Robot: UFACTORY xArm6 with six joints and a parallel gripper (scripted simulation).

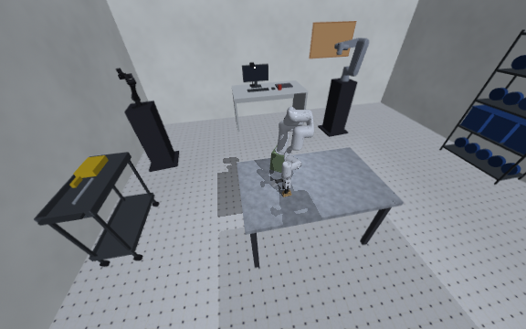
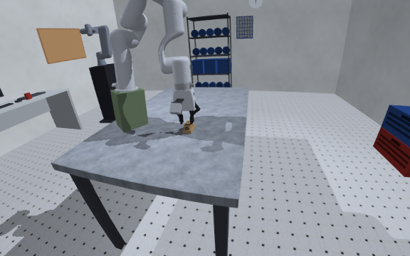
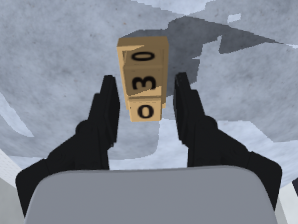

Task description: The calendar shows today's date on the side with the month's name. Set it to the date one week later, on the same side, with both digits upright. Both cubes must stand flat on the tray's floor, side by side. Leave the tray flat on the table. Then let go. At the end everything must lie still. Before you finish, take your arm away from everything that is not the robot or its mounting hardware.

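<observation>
My hand is 20 mm to the right of the tray and 60 mm above it.
</observation>
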